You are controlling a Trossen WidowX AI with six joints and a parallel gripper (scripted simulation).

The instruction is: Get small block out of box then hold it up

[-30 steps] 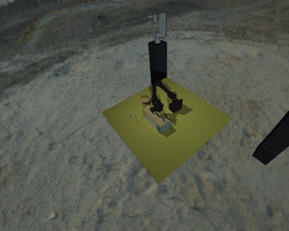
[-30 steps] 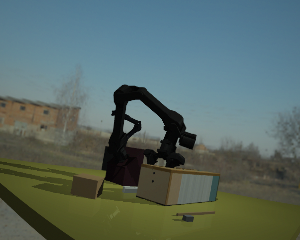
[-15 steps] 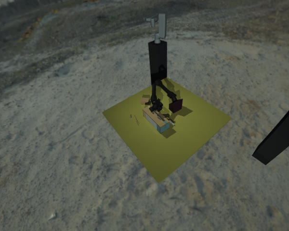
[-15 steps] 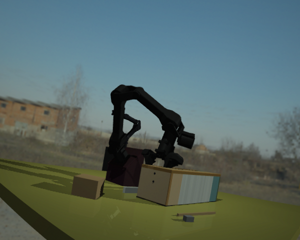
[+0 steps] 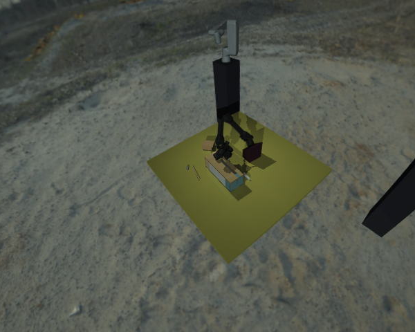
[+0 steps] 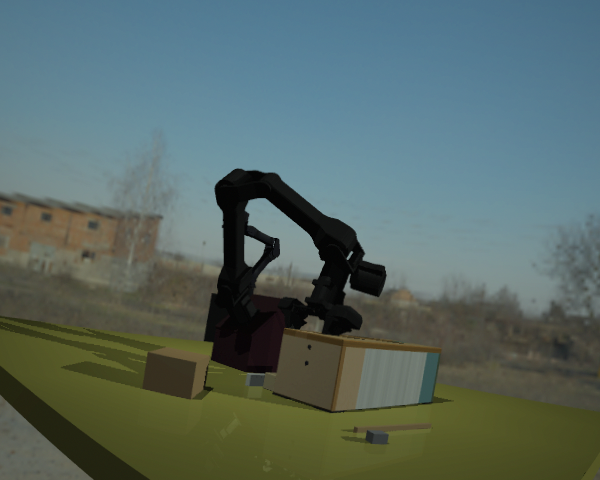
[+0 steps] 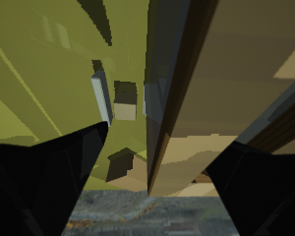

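Right now the tan block is 2 cm behind my gripper tip, 3 cm to the right of it and 6 cm below it. The rest, counted from my gripper tip: thin stick (26 cm ahead, 8 cm to the right, 8 cm below); then dark piece (28 cm ahead, 19 cm to the right, 8 cm below); then clear-fronted box (5 cm ahead, 12 cm to the left, 3 cm below).
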